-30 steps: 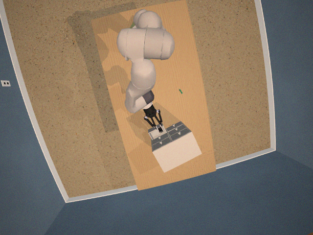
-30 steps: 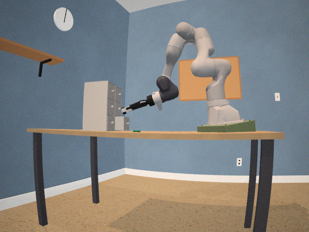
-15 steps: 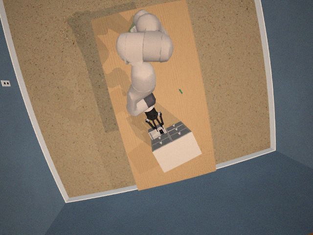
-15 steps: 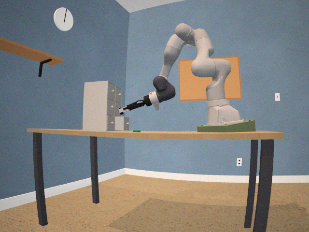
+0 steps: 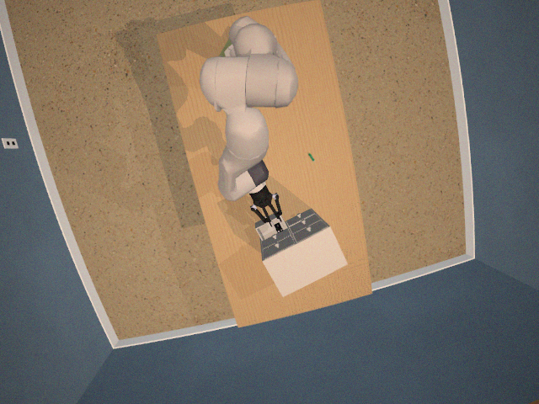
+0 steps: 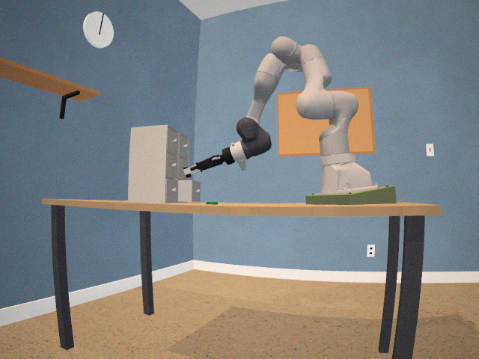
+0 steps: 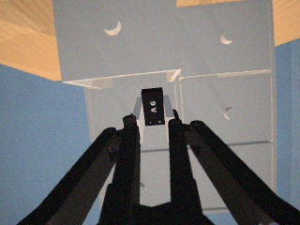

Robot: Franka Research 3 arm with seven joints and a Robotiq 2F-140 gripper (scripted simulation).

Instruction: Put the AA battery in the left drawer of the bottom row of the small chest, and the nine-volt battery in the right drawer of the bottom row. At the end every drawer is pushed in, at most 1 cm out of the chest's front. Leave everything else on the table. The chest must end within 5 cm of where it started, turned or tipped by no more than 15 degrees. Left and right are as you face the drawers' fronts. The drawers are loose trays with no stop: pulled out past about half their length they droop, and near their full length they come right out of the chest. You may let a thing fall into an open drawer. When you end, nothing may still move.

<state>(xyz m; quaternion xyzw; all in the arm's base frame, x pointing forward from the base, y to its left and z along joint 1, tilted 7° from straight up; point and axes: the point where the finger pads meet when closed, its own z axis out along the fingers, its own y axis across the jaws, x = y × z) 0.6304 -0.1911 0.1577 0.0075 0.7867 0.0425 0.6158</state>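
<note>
My hand is 30 mm short of the black nine-volt battery. Round my hand: red AA battery: 140 mm ahead, 80 mm to the left, 130 mm below; green AA battery: 190 mm behind, 290 mm to the left, 150 mm below.
</note>
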